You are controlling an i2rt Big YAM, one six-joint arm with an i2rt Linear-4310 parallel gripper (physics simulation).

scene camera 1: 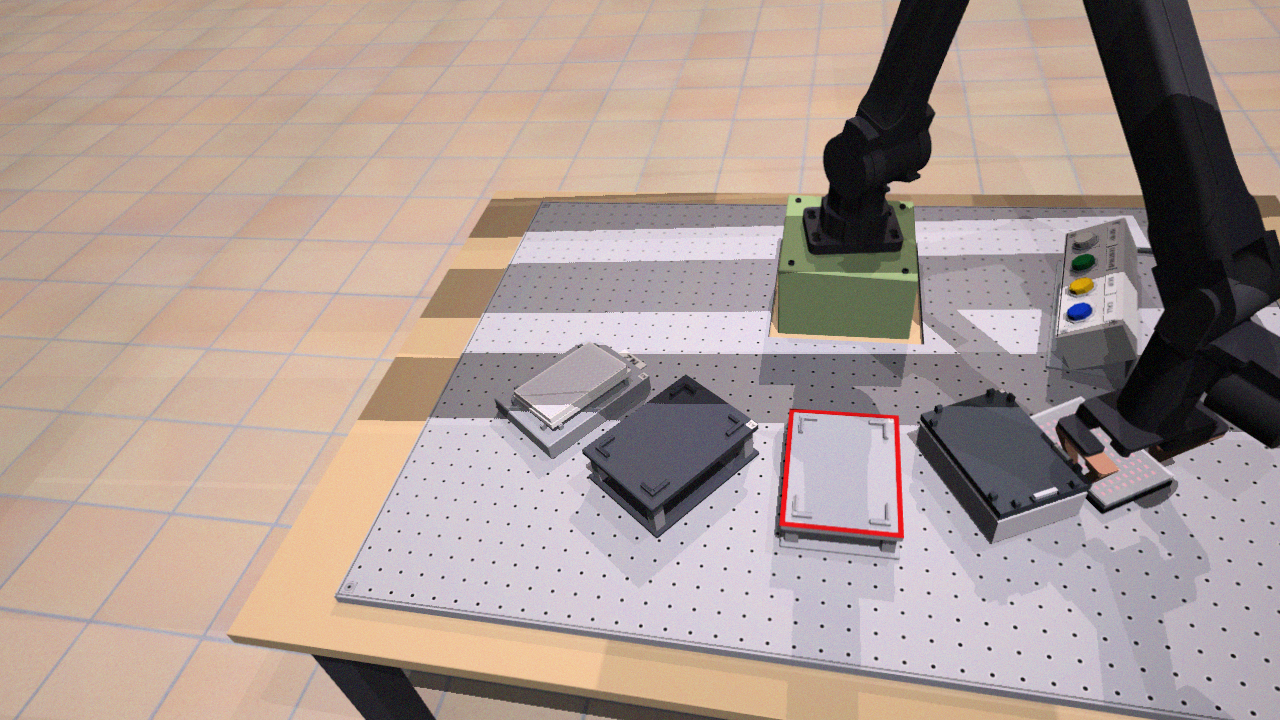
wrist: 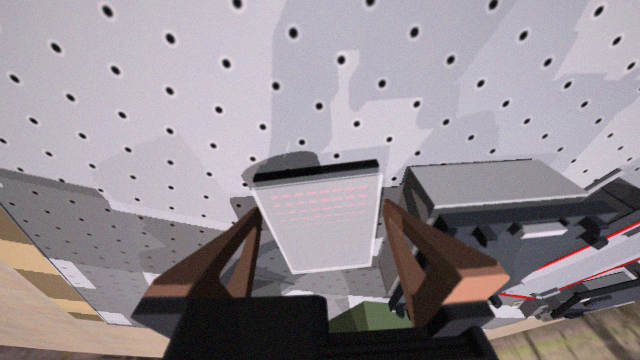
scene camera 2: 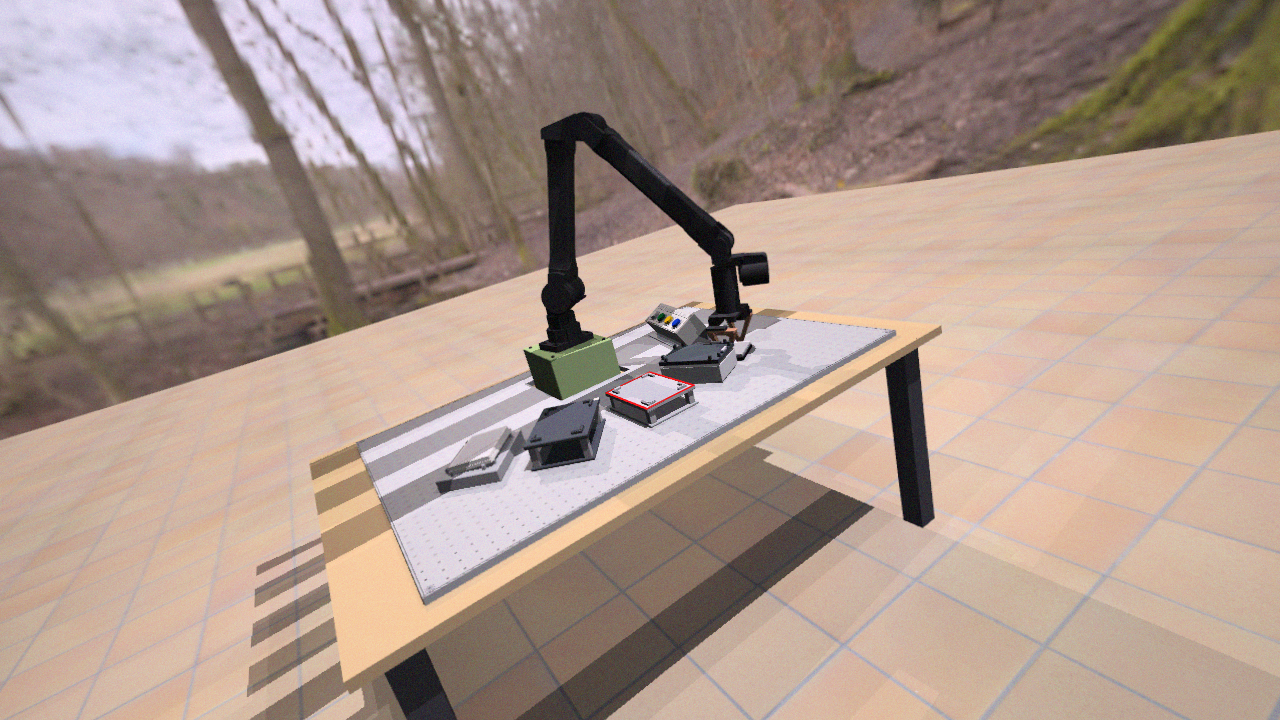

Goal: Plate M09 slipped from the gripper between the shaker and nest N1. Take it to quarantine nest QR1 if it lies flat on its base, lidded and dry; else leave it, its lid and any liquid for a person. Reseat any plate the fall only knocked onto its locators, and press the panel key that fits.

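Note:
A pale plate with pink wells lies flat on the perforated board, beside the dark-topped grey block. Its top looks covered by a clear lid. A rounded dark patch beside it in the wrist view looks like shadow; I cannot confirm dryness. My gripper is open above the plate, fingers either side in the wrist view. A red-edged nest has an empty top. A pale plate sits on a grey base; its seating is unclear.
A dark raised nest stands between the red-edged nest and the grey base. The key panel has grey, green, yellow and blue keys behind the dark-topped block. The arm stands on a green pedestal.

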